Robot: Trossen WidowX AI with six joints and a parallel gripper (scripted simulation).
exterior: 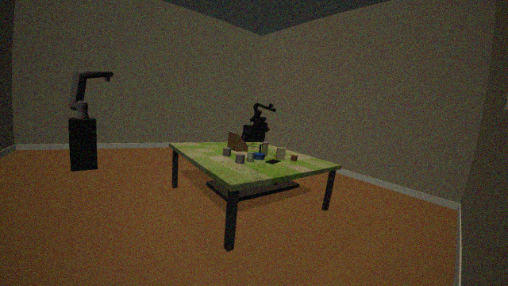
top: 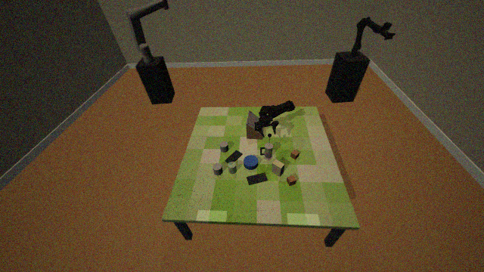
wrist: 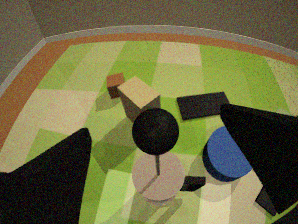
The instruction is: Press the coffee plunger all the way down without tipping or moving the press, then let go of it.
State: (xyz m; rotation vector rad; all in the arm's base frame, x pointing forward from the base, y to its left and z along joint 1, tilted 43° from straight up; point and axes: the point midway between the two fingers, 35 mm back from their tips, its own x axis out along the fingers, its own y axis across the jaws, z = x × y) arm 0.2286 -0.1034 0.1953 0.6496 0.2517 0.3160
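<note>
My gripper tip is now 13 cm above the coffee press, 2 cm to the left of it and 1 cm past it. From my gripper tip the other things lie so: blue disc: 23 cm below, 16 cm to the right, 6 cm ahead; tan box: 20 cm below, 16 cm ahead, 5 cm to the left.
</note>
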